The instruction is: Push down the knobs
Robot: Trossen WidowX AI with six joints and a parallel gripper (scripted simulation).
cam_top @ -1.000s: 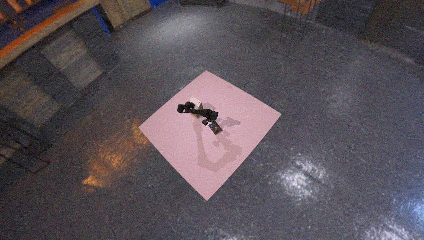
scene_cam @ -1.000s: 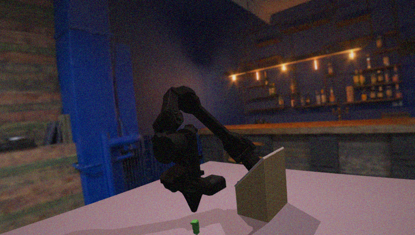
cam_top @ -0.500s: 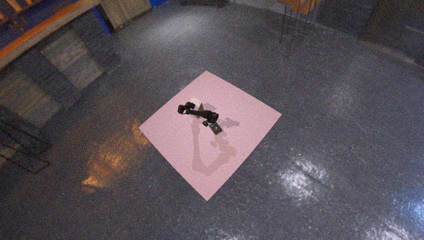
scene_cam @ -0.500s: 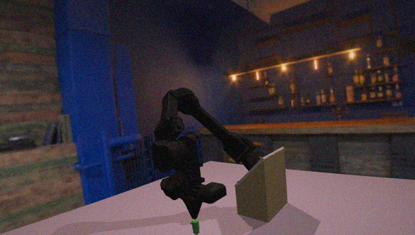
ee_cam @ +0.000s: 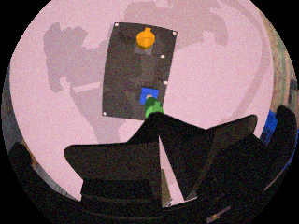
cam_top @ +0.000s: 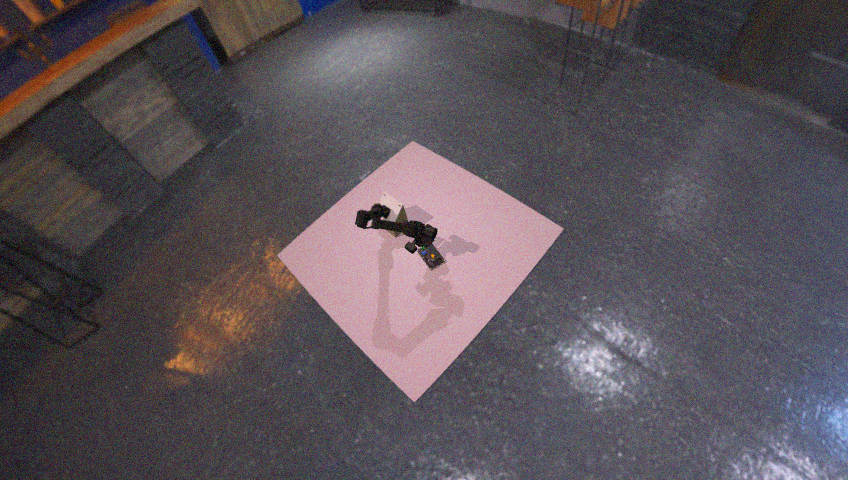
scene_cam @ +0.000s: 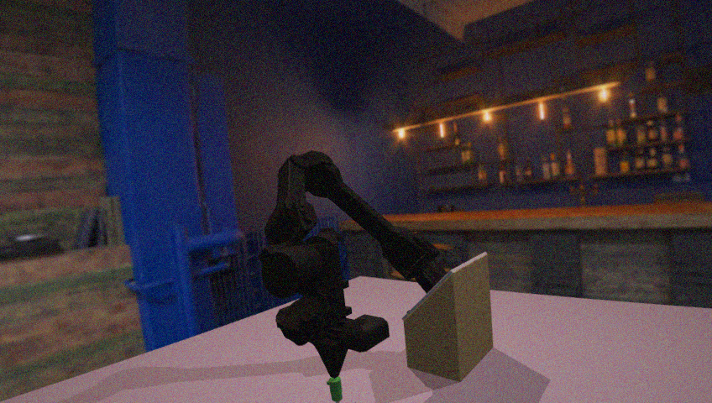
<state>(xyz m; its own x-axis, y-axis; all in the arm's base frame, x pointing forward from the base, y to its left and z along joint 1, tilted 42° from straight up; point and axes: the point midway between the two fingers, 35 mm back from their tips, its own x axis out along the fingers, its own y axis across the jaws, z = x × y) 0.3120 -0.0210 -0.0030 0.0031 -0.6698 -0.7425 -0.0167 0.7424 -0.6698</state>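
Now: gripper tip 80 mm short of the orange knob and 40 mm above it.
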